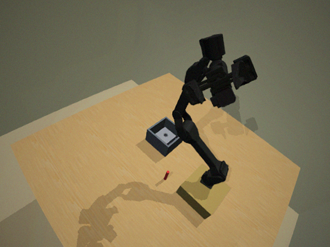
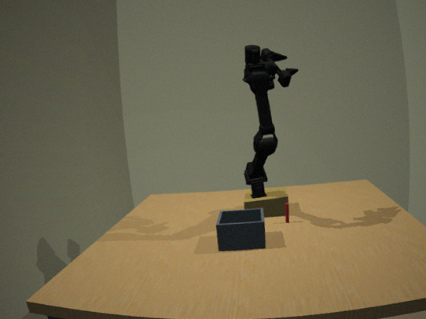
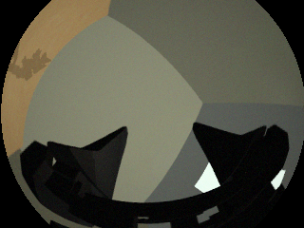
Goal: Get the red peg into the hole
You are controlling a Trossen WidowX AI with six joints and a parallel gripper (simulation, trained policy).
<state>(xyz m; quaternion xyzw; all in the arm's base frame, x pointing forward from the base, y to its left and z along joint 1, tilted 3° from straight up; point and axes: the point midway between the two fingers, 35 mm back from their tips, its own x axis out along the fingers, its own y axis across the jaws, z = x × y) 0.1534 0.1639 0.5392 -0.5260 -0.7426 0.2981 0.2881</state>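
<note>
Right now my gripper tip is 5 cm short of the red peg, 8 cm to the left of it and 59 cm above it. From my gripper tip the other things lie so: grey plate 20 cm ahead, 28 cm to the right, 59 cm below; then blue-grey box 20 cm ahead, 28 cm to the right, 61 cm below.
</note>
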